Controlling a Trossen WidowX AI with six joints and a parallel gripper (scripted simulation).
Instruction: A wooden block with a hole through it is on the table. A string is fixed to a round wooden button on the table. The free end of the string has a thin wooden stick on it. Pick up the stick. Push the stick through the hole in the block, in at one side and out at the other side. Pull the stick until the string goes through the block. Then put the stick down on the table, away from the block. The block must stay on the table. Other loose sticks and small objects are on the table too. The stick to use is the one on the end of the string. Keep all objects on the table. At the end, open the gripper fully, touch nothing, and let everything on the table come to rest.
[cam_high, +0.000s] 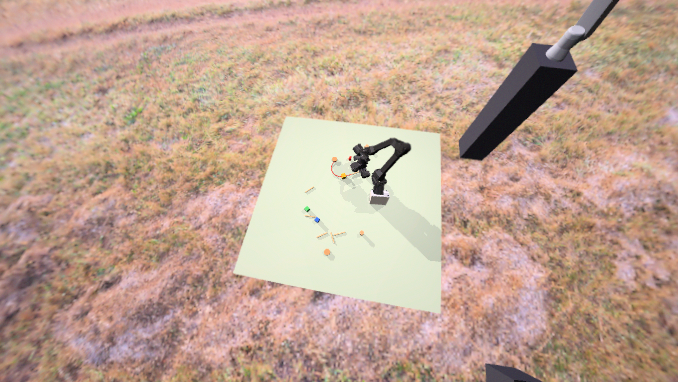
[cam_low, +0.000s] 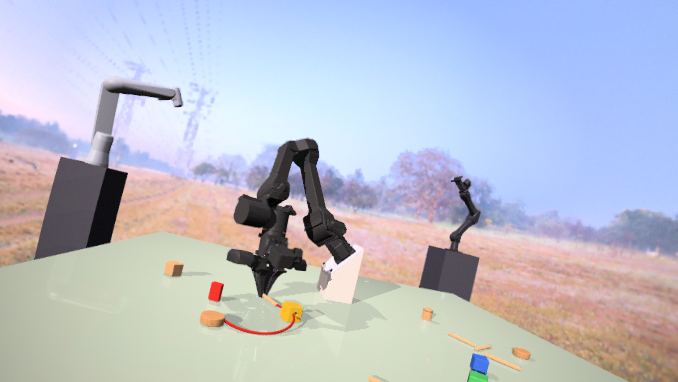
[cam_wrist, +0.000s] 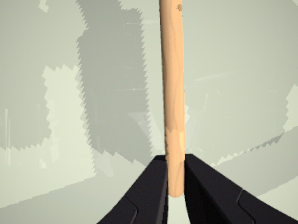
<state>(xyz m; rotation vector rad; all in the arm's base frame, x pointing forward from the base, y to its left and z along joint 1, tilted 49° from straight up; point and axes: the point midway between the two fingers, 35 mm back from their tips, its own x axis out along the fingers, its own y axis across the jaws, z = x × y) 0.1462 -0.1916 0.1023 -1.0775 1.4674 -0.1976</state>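
The thin wooden stick lies 40 mm ahead of my gripper tip, 20 mm to the left of it and 10 mm above it. The rest, counted from my gripper tip: red block 90 mm ahead, 100 mm to the right, 20 mm above; yellow block 110 mm ahead, 60 mm to the left, 20 mm above; wooden cube 30 mm behind, 220 mm to the right, 10 mm above.
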